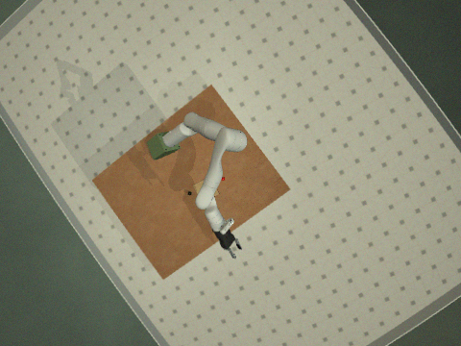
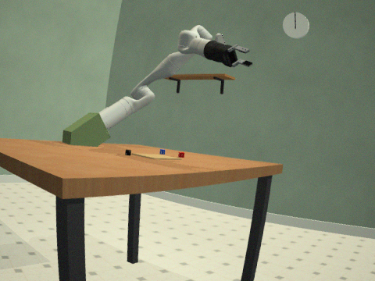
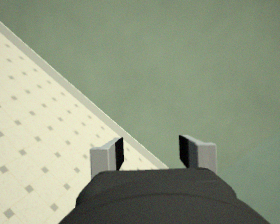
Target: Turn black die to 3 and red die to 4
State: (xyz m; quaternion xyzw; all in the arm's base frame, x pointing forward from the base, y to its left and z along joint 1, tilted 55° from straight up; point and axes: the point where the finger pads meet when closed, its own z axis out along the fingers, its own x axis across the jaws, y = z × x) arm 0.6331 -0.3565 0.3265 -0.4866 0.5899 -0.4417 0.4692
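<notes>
The black die is 380 mm behind my hand, 160 mm to the right of it and 380 mm below it. Round my hand: tan mat (340 mm behind, 50 mm to the right, 390 mm below); then blue die (440 mm behind, 90 mm to the left, 380 mm below); then red die (330 mm behind, 90 mm to the left, 380 mm below).
</notes>
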